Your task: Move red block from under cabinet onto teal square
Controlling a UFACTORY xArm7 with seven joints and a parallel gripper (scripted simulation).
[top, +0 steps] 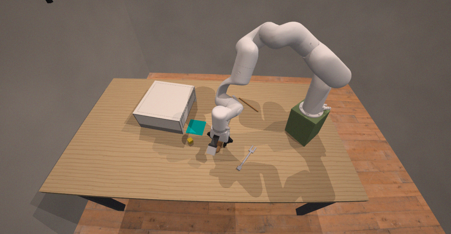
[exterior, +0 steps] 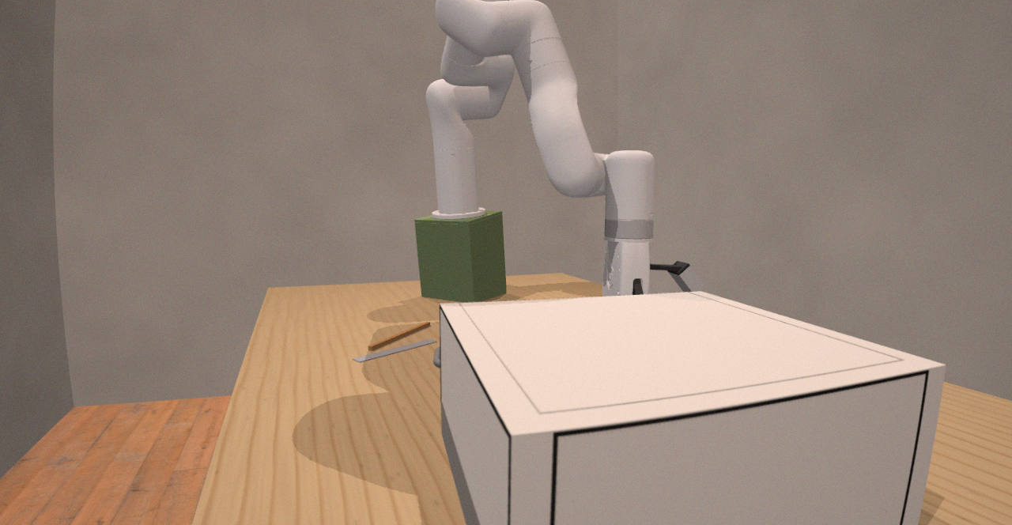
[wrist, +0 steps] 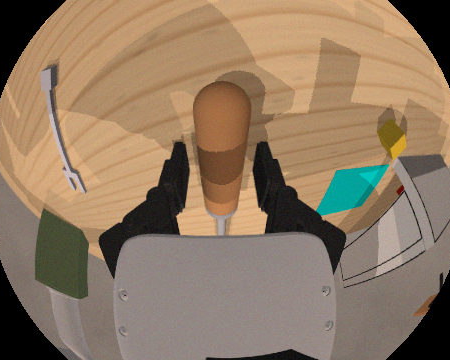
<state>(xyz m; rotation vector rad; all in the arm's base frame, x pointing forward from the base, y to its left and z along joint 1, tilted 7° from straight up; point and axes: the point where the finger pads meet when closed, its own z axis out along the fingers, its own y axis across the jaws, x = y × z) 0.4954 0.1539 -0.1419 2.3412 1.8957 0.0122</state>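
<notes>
Right now my hand is 8 cm past the grey strip, 35 cm to the left of it and 2 cm above it. The rest, counted from my hand: hook tool 1 cm ahead, 13 cm to the right, 1 cm below; then grey fork 16 cm behind, 7 cm to the left, 2 cm below; then small yellow cube 17 cm ahead, 1 cm below.
</notes>
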